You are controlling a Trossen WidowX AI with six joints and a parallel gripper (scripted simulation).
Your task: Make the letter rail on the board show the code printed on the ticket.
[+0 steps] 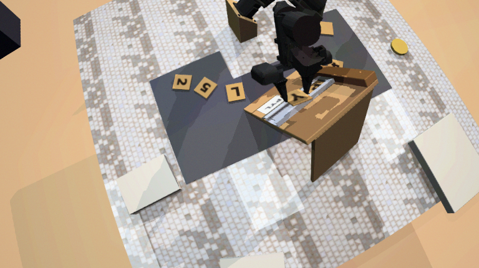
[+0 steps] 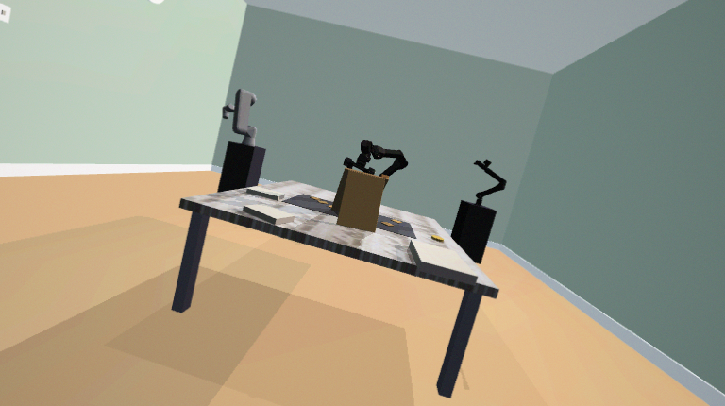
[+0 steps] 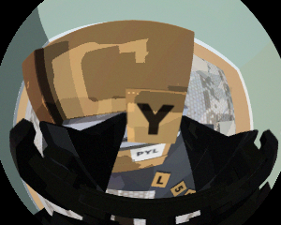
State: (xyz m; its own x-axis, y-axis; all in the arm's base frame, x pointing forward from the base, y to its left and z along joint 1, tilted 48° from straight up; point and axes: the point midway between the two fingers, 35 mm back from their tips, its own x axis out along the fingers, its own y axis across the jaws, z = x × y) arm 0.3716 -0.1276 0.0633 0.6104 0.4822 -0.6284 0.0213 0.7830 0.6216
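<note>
The P tile is 20 mm behind my gripper tip, 80 mm to the left of it and 70 mm below it. From my gripper tip the other things lie so: white ticket 60 mm behind, 20 mm to the right, 140 mm below; Y tile right at my gripper tip; dark mat 190 mm behind, 40 mm to the left, 230 mm below.
</note>
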